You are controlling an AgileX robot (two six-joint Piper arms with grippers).
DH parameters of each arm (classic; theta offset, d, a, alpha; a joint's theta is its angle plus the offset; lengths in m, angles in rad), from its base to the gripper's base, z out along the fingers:
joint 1: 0 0.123 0 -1.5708
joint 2: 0.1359 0 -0.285 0
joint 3: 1.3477 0 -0.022 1.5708
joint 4: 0 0.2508 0 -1.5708
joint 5: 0 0 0.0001 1.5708
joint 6: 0 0.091 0 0
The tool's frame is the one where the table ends.
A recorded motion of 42 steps. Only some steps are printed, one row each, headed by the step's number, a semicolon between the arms.
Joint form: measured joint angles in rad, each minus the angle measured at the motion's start. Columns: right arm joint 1, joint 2, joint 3, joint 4, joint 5, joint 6; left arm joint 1, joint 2, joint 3, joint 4, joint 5, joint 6.
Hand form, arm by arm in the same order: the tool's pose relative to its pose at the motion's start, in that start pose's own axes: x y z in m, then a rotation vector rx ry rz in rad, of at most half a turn. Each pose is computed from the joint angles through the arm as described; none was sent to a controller.
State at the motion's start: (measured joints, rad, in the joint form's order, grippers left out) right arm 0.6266 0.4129 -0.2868 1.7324 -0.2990 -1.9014; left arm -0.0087 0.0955 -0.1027 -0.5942 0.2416 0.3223
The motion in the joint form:
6: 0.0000 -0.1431 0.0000 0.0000 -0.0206 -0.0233; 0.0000 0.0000 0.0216 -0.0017 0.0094 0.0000
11: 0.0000 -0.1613 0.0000 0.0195 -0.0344 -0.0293; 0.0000 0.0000 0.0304 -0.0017 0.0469 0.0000
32: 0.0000 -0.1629 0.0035 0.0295 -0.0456 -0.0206; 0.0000 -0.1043 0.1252 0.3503 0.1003 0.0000
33: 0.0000 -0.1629 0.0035 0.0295 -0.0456 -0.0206; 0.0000 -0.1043 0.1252 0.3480 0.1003 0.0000
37: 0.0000 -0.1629 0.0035 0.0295 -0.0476 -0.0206; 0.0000 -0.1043 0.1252 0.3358 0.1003 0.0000
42: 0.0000 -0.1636 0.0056 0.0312 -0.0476 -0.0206; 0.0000 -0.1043 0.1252 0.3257 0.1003 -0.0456
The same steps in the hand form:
6: -0.0080 -0.0102 -0.0227 0.0428 -0.1275 0.0197; 0.0077 0.0017 0.0014 -0.0021 0.0295 -0.0046
11: -0.0079 -0.0122 -0.0256 0.0555 -0.1341 0.0387; 0.0137 0.0014 0.0018 0.0076 0.0734 -0.0061
32: -0.0061 -0.0128 -0.0256 0.0632 -0.1257 0.0570; 0.0456 0.0169 -0.0019 -0.0659 0.1469 0.3332
33: -0.0061 -0.0128 -0.0256 0.0632 -0.1257 0.0570; 0.0456 0.0168 -0.0019 -0.0653 0.1467 0.3310
37: -0.0061 -0.0130 -0.0256 0.0650 -0.1249 0.0571; 0.0457 0.0164 -0.0018 -0.0620 0.1456 0.3193
42: -0.0054 -0.0128 -0.0255 0.0645 -0.1231 0.0583; 0.0457 0.0161 -0.0018 -0.0626 0.1432 0.2641

